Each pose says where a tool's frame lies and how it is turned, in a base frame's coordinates. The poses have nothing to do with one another.
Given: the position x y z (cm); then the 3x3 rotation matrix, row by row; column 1 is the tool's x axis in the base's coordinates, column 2 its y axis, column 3 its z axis. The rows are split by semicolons.
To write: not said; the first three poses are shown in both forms.
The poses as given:
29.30 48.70 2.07; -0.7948 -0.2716 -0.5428; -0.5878 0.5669 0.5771; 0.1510 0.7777 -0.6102
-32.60 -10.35 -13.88; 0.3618 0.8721 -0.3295; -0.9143 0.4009 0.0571; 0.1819 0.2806 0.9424
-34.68 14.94 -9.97; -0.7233 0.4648 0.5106; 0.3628 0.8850 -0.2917; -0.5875 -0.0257 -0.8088
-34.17 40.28 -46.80; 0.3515 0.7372 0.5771; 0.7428 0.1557 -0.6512; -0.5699 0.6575 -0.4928
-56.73 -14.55 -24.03; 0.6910 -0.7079 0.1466; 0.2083 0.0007 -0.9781; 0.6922 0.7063 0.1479
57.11 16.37 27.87; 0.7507 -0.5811 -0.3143; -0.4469 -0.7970 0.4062; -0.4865 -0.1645 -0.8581
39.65 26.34 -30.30; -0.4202 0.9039 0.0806; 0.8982 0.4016 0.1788; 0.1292 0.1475 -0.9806
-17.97 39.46 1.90; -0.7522 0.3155 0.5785; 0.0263 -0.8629 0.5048; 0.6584 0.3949 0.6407
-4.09 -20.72 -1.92; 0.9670 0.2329 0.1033; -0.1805 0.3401 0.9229; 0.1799 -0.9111 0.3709
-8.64 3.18 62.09; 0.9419 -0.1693 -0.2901; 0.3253 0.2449 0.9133; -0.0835 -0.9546 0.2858
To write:
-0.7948 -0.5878 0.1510 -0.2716 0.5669 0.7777 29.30 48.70 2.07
0.3618 -0.9143 0.1819 0.8721 0.4009 0.2806 -32.60 -10.35 -13.88
-0.7233 0.3628 -0.5875 0.4648 0.8850 -0.0257 -34.68 14.94 -9.97
0.3515 0.7428 -0.5699 0.7372 0.1557 0.6575 -34.17 40.28 -46.80
0.6910 0.2083 0.6922 -0.7079 0.0007 0.7063 -56.73 -14.55 -24.03
0.7507 -0.4469 -0.4865 -0.5811 -0.7970 -0.1645 57.11 16.37 27.87
-0.4202 0.8982 0.1292 0.9039 0.4016 0.1475 39.65 26.34 -30.30
-0.7522 0.0263 0.6584 0.3155 -0.8629 0.3949 -17.97 39.46 1.90
0.9670 -0.1805 0.1799 0.2329 0.3401 -0.9111 -4.09 -20.72 -1.92
0.9419 0.3253 -0.0835 -0.1693 0.2449 -0.9546 -8.64 3.18 62.09

